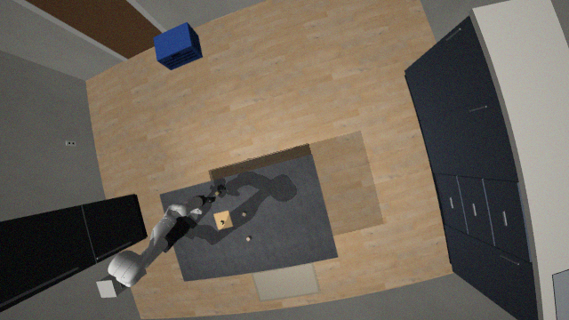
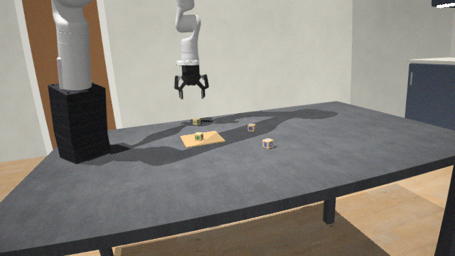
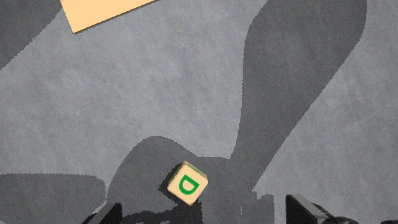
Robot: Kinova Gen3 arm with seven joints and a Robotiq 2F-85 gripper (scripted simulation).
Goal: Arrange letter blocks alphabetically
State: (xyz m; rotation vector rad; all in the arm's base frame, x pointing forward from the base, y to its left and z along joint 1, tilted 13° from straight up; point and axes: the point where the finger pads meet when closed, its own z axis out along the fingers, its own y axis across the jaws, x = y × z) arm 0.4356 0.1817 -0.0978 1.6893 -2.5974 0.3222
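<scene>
The green-marked block is 11 cm below my hand and 1 cm ahead of it. From my hand the other things lie so: mat 23 cm to the right, 12 cm below, 3 cm behind.
</scene>
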